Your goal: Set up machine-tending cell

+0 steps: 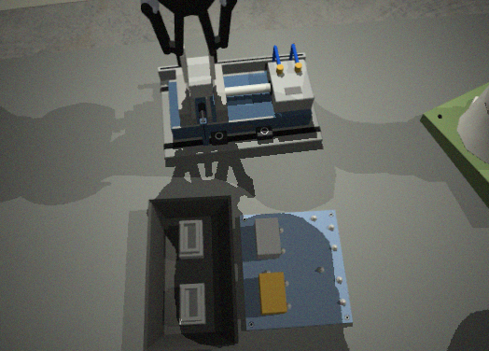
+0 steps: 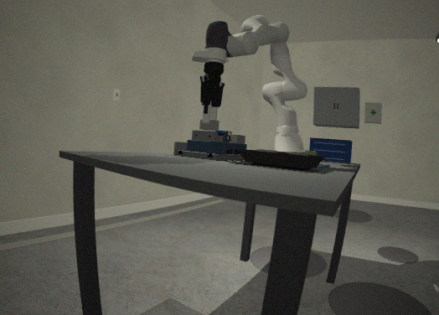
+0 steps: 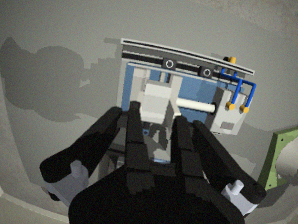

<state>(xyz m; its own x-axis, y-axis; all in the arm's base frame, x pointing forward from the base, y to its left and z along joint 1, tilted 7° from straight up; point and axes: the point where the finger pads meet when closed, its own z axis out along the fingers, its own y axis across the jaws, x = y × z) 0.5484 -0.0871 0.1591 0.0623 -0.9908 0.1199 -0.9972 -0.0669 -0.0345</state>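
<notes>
Right now my hand is 30 mm short of the fixed jaw, 10 mm to the right of it and 80 mm above it. Round my hand: work stop: 50 mm to the left, 70 mm below; moving jaw: 30 mm behind, 80 mm below; vise: 70 mm behind, 120 mm below.
</notes>
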